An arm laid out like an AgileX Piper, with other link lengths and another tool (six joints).
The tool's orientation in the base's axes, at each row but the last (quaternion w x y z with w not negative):
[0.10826 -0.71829 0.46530 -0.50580]
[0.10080 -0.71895 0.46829 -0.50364]
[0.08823 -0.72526 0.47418 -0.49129]
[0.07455 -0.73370 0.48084 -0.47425]
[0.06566 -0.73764 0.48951 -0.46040]
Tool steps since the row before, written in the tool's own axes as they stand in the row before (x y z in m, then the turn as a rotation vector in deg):
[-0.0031 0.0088 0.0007 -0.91 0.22 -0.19]
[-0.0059 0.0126 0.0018 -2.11 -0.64 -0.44]
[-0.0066 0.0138 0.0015 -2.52 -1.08 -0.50]
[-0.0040 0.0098 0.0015 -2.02 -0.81 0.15]
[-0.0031 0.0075 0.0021 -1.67 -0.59 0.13]
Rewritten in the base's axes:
[-0.0045 -0.0026 -0.0078 -0.33 0.65 -0.62]
[-0.0061 -0.0028 -0.0123 -0.11 2.13 -0.73]
[-0.0075 -0.0028 -0.0131 0.08 2.70 -0.69]
[-0.0054 -0.0026 -0.0088 0.45 1.94 -0.88]
[-0.0037 -0.0022 -0.0072 0.33 1.56 -0.78]

